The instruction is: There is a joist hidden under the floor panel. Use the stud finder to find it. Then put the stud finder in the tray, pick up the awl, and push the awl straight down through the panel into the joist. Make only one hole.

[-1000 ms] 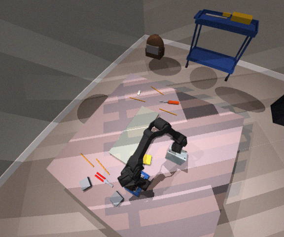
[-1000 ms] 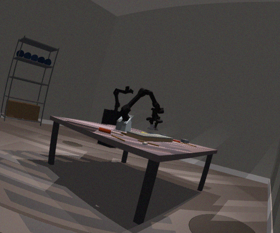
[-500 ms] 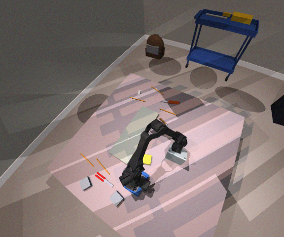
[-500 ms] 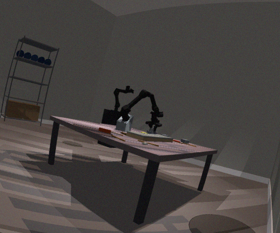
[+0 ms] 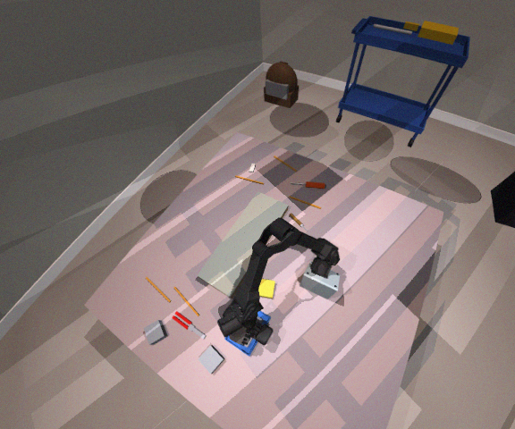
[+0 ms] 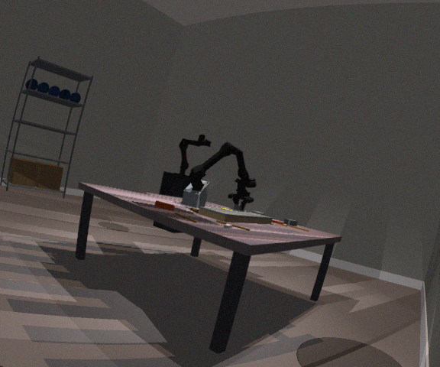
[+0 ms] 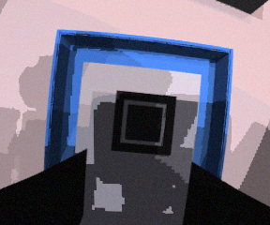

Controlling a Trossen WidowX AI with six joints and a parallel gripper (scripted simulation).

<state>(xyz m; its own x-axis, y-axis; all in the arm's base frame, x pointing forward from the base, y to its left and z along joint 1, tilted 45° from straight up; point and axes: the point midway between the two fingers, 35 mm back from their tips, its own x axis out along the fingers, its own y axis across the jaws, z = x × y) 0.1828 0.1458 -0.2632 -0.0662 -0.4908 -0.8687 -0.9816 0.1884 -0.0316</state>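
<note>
My gripper tip is now 20 mm below the stud finder and 10 mm to the right of it. The rest, counted from my gripper tip: yellow block: 180 mm to the right, 20 mm below, 10 mm ahead; then awl: 540 mm to the right, 50 mm behind, 30 mm below; then blue tray: 20 mm below, 10 mm to the right.
</note>
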